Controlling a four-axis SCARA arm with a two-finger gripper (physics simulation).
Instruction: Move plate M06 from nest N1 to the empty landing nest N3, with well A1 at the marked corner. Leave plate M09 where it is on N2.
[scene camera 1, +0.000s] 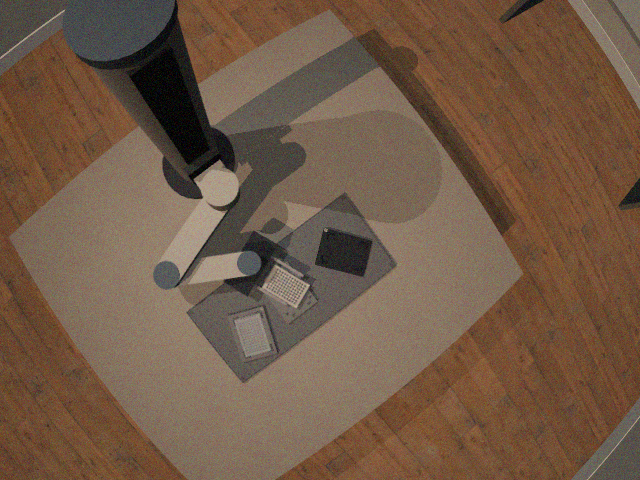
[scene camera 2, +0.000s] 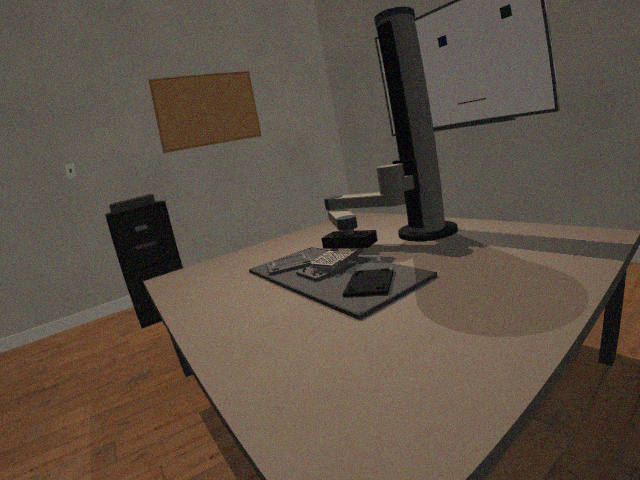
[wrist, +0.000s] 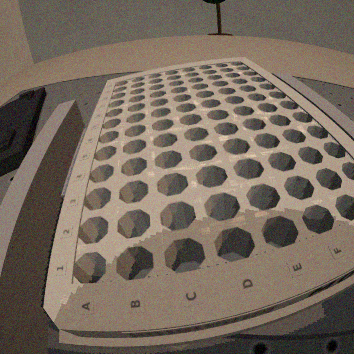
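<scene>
My gripper (scene camera 1: 285, 285) (scene camera 2: 330, 257) (wrist: 179, 98) is shut on a pale, many-welled plate, taken as M06, with fingers along its long sides. The held plate (scene camera 1: 289, 288) (scene camera 2: 328, 259) (wrist: 165, 200) is raised above a grey nest (scene camera 1: 292, 313) (scene camera 2: 313, 272). Its well A1 (wrist: 90, 267) is at the near left corner in the wrist view. Another pale plate (scene camera 1: 253, 334) (scene camera 2: 290, 262), taken as M09, sits in the lower-left nest. A flat black nest-like block (scene camera 1: 343, 251) (scene camera 2: 369, 281) (wrist: 20, 130) bears no plate; a pale spot marks one corner. Nest labels are unreadable.
A dark grey board (scene camera 1: 330, 289) (scene camera 2: 330, 293) lies under the nests on the beige table (scene camera 1: 413, 320) (scene camera 2: 361, 382). The arm's tall column (scene camera 1: 155, 98) (scene camera 2: 410, 129) stands behind it. A filing cabinet (scene camera 2: 144, 253) stands beyond the table.
</scene>
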